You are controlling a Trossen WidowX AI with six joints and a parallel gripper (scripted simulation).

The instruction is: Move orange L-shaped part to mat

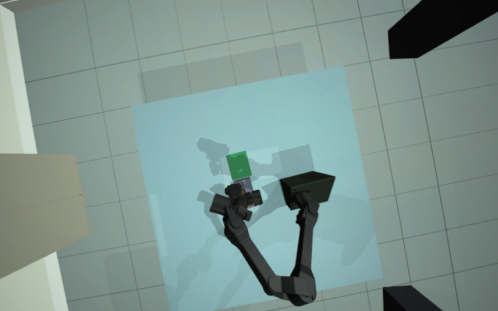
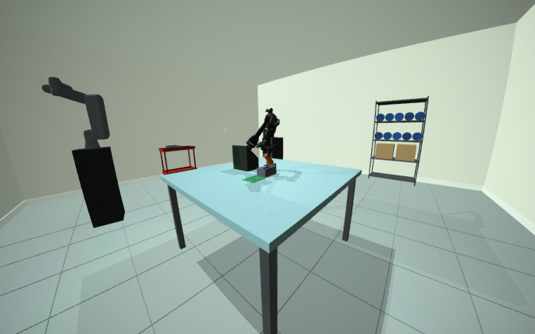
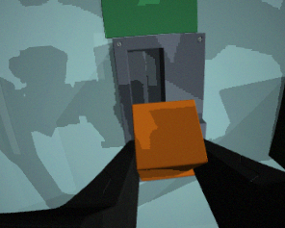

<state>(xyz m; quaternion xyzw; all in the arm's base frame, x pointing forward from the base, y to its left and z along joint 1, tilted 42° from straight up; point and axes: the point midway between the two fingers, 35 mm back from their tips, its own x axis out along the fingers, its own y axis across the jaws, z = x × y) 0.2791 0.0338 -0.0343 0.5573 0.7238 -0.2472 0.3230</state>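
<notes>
Right now the green mat is 170 mm below my gripper tip, 140 mm to the right of it and 10 mm ahead of it. The rest, counted from my gripper tip: orange L-shaped part: 30 mm to the left, 30 mm below, 20 mm behind.
</notes>
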